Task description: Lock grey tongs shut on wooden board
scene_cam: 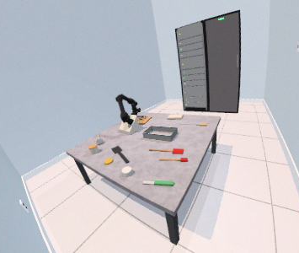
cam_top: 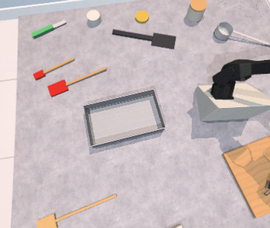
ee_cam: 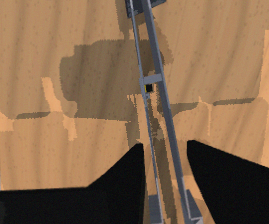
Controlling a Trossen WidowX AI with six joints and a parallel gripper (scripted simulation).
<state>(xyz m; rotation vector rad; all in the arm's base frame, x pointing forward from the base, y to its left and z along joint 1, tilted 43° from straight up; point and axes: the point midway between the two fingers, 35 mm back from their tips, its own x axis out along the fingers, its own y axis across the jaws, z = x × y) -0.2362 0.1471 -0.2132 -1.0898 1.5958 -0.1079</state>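
My gripper tip is 3 cm to the right of the black lock piece and 2 cm short of it. The rest, counted from my gripper tip: wooden board (4 cm below); black spatula (61 cm to the right, 51 cm ahead, 4 cm below); grey roasting tin (61 cm ahead, 18 cm to the right, 2 cm below).
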